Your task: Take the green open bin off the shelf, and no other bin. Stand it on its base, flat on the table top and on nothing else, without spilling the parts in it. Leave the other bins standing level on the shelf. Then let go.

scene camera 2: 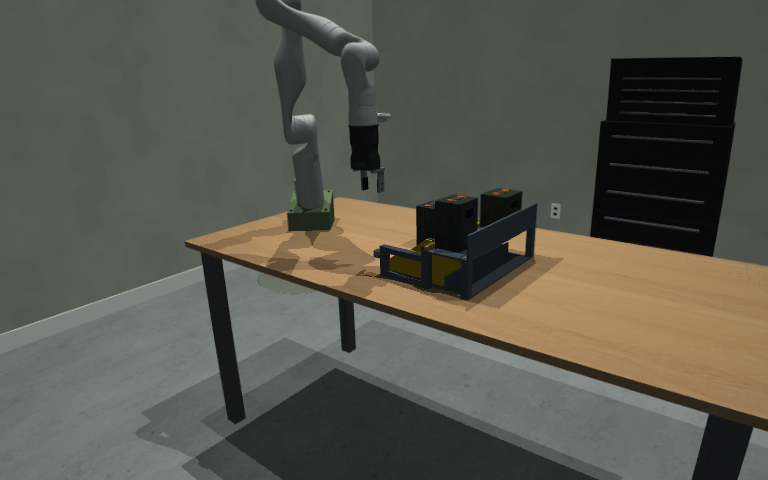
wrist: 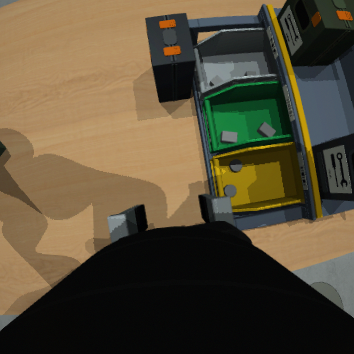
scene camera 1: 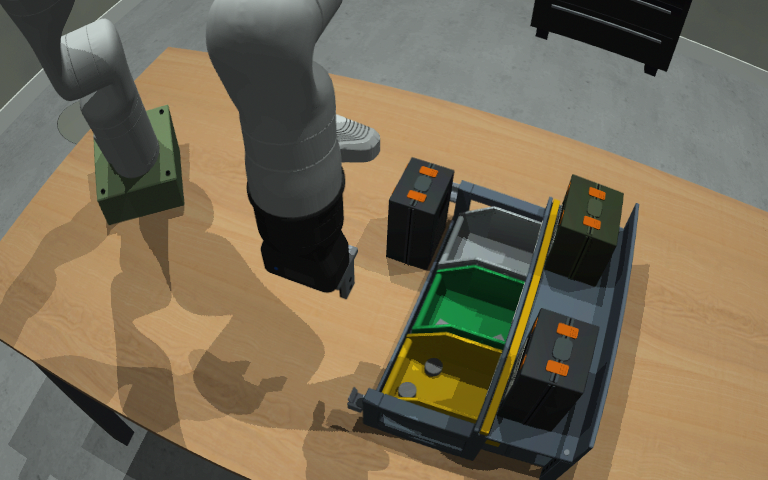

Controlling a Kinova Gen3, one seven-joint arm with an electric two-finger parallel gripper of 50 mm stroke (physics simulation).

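Where they show: gripper, fingertip midpoint: [scene camera 2: 372, 190] [wrist: 172, 210] [scene camera 1: 321, 281]; arm's base, origin of the base link: [scene camera 2: 311, 201] [scene camera 1: 135, 153].
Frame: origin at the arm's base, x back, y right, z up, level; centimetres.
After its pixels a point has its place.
The green open bin [scene camera 1: 472, 314] @(y 11.0, x -59.1, z -8.1 cm) [wrist: 240, 117] @(y 11.8, x -59.7, z -8.1 cm) stands in the shelf [scene camera 1: 613, 339] @(y 19.9, x -76.4, z 6.5 cm) [scene camera 2: 501, 229] @(y 18.8, x -77.1, z 4.7 cm) between the grey bin [scene camera 1: 489, 253] @(y -0.2, x -60.0, z -8.1 cm) [wrist: 237, 65] @(y 0.6, x -63.2, z -8.1 cm) and the yellow bin [scene camera 1: 453, 390] @(y 23.4, x -58.7, z -8.1 cm) [wrist: 267, 182] @(y 26.0, x -60.8, z -8.1 cm). Two small grey blocks lie in the green bin in the wrist view. The yellow bin holds two round grey parts. All three bins look level. My gripper [scene camera 2: 372, 189] @(y 23.5, x -42.0, z 12.4 cm) [wrist: 172, 210] @(y 23.5, x -42.0, z 12.4 cm) is open and empty, pointing down high above the table, on the robot's side of the shelf. One of its fingers is hidden in scene camera 1.
A black case [scene camera 1: 419, 215] @(y 4.4, x -49.2, z 2.9 cm) [wrist: 172, 60] @(y 3.8, x -47.9, z 4.1 cm) stands on the table [scene camera 1: 237, 322] @(y 20.4, x -26.9, z -8.9 cm) beside the shelf, near the grey bin. An olive case [scene camera 1: 586, 229] @(y 7.4, x -70.7, z 10.7 cm) [scene camera 2: 501, 206] @(y 8.7, x -73.6, z 8.0 cm) and another black case [scene camera 1: 549, 373] @(y 29.3, x -66.9, z 13.2 cm) [scene camera 2: 455, 223] @(y 30.8, x -69.8, z 8.5 cm) stand behind the yellow strip [scene camera 1: 523, 311] @(y 15.5, x -64.9, z 2.2 cm) [wrist: 295, 115] @(y 16.4, x -64.1, z 2.2 cm).
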